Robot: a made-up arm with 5 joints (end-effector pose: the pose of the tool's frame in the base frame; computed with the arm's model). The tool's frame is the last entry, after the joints. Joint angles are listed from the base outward.
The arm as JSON. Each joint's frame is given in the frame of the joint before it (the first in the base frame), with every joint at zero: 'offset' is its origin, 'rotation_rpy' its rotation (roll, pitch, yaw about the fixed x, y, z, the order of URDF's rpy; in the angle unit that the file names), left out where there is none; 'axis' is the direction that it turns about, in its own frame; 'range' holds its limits. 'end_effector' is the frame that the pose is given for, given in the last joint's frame.
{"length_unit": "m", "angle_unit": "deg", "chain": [
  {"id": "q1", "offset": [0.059, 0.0, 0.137], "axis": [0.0, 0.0, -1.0], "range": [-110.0, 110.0]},
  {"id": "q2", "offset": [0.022, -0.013, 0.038], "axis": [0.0, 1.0, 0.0], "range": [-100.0, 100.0]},
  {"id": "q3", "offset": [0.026, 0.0, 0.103], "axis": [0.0, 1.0, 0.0], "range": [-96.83, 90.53]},
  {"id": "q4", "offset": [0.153, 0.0, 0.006], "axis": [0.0, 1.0, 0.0], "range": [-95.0, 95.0]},
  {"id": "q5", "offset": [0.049, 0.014, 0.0], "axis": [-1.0, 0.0, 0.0], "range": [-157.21, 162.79]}
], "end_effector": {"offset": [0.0, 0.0, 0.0], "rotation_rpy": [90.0, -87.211, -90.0]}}
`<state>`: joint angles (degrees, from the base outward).
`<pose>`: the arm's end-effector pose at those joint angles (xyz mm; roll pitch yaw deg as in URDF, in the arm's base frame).
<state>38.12 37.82 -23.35 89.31 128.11</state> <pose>251.3 -149.6 160.4 11.32 -7.92 86.42</pose>
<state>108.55 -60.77 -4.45 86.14 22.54</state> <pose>44.3 -47.0 371.9 -41.48 -61.54 -63.39</pose>
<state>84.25 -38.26 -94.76 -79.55 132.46</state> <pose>42.8 170.7 353.4 50.31 -32.55 29.81</pose>
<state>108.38 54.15 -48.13 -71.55 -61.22</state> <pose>-32.7 -279.1 248.8 157.75 -10.46 137.69</pose>
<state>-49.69 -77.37 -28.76 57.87 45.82</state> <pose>1.0 -66.8 404.8 -148.67 -29.12 178.33</pose>
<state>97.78 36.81 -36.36 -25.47 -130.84</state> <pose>19.1 -299.3 267.4 122.81 38.70 -165.82</pose>
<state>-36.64 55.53 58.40 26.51 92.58</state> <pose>80.3 17.1 38.4 50.44 0.16 126.51</pose>
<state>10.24 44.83 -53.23 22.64 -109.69</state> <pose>365.3 -54.3 246.0 74.64 21.75 -106.05</pose>
